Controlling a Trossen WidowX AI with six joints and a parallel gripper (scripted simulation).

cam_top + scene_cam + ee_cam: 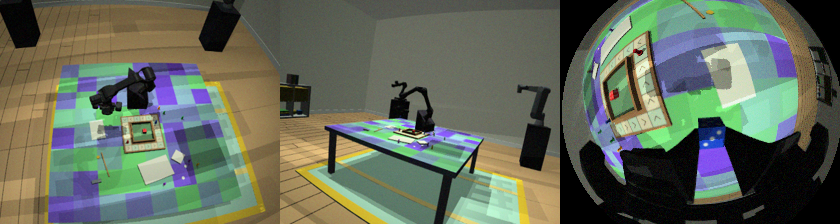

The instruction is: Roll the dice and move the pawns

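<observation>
Right now my gripper tip is 18 cm short of the red pawn, 13 cm to the right of it and 10 cm above it. The rest, counted from my gripper tip: green tray 24 cm to the left, 12 cm below, 11 cm ahead; thin stick 32 cm ahead, 12 cm below, 3 cm to the right; white card 13 cm below, 8 cm to the right, 6 cm ahead.
</observation>
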